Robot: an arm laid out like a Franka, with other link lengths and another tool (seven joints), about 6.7 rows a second.
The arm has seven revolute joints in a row. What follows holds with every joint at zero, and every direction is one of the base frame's. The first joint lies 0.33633 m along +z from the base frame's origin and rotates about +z. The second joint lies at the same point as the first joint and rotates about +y. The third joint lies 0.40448 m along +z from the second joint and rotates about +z. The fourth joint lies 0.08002 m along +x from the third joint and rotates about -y. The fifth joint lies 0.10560 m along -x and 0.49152 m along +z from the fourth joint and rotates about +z. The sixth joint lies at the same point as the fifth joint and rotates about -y. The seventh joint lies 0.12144 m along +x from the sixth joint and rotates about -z. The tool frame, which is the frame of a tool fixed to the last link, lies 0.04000 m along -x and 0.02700 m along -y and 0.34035 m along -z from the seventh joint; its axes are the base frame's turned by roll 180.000, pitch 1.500 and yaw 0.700 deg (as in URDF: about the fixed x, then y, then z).
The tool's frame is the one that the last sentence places.
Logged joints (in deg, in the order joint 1, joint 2, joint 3, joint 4, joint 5, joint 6, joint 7), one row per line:
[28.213 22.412 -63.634 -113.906 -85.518 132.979 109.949]
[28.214 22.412 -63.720 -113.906 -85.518 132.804 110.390]
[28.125 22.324 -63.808 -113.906 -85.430 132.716 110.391]
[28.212 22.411 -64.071 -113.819 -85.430 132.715 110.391]
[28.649 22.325 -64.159 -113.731 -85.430 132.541 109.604]
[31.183 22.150 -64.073 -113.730 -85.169 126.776 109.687]
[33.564 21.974 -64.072 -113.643 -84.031 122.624 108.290]
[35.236 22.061 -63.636 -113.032 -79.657 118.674 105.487]
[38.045 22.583 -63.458 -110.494 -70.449 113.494 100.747]
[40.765 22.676 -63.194 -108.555 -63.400 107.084 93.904]
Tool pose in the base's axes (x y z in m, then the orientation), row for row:
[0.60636 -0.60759 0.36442 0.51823 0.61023 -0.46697 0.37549]
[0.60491 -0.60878 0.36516 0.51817 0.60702 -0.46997 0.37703]
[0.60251 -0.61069 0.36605 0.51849 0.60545 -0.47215 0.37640]
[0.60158 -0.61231 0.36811 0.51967 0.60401 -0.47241 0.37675]
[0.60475 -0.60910 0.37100 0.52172 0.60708 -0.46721 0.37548]
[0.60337 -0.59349 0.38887 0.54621 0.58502 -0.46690 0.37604]
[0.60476 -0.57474 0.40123 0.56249 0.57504 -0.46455 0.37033]
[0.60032 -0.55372 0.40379 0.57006 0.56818 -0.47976 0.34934]
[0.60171 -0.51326 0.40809 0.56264 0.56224 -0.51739 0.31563]
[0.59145 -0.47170 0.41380 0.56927 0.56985 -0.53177 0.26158]
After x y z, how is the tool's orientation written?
As a quaternion, w x y z.
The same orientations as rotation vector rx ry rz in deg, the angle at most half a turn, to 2 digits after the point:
[83.89 -64.20 51.62]
[83.45 -64.61 51.83]
[83.22 -64.90 51.74]
[82.98 -64.90 51.76]
[83.33 -64.13 51.54]
[79.47 -63.42 51.08]
[77.58 -62.67 49.96]
[76.41 -64.52 46.98]
[75.85 -69.80 42.58]
[76.66 -71.54 35.19]

